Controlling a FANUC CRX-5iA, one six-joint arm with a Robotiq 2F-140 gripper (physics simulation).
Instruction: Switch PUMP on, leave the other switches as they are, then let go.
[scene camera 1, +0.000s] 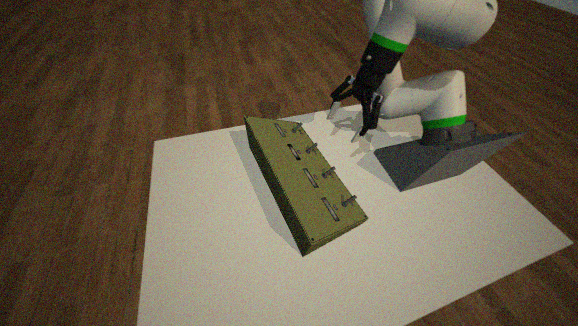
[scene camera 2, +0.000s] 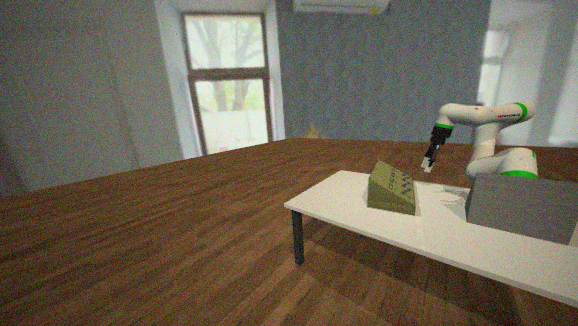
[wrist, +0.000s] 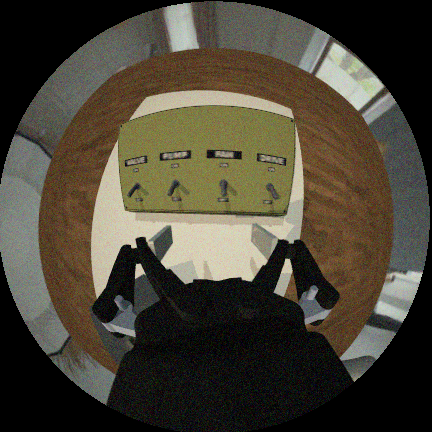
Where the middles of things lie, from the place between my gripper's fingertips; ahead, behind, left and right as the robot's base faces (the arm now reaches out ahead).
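There is the olive switch panel (scene camera 1: 312, 204), and my hand is 18 cm short of it. My hand is also 11 cm above the panel and 6 cm to the right of it.
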